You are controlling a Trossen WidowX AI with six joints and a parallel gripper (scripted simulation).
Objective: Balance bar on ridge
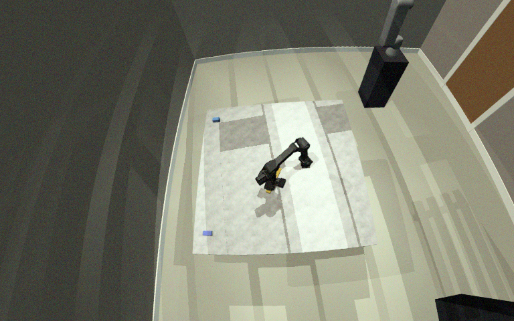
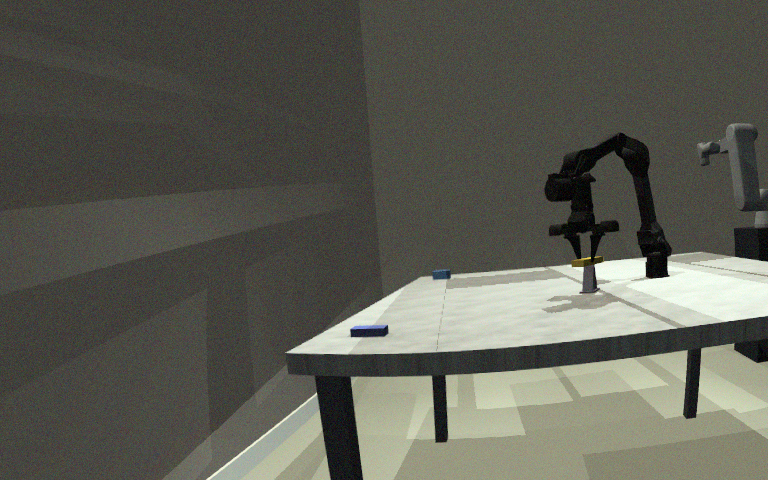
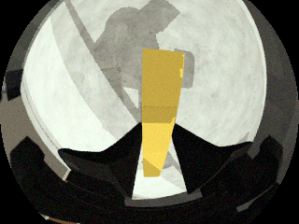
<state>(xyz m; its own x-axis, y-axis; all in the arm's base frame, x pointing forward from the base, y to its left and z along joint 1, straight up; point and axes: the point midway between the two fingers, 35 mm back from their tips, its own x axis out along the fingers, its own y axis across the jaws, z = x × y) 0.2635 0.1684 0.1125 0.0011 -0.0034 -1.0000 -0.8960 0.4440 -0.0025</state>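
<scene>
My gripper tip is 20 mm to the left of the yellow bar and 10 mm past it.
</scene>
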